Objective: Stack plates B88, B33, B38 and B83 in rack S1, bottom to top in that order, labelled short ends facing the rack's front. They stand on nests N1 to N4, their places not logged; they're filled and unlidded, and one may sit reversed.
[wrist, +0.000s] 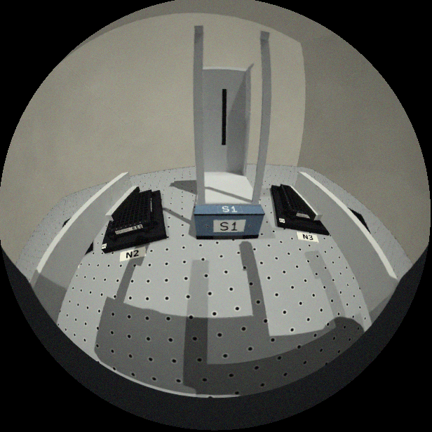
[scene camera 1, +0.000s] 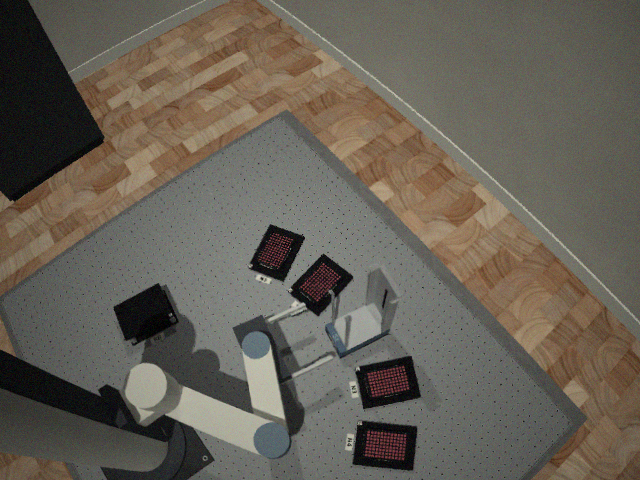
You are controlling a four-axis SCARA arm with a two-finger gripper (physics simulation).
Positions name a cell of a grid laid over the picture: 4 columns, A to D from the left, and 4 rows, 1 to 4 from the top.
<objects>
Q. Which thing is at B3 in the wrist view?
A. A nest N2.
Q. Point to a nest N3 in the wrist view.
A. C3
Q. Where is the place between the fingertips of my gripper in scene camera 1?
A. B3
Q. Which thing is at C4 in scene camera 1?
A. A nest N3.
</objects>
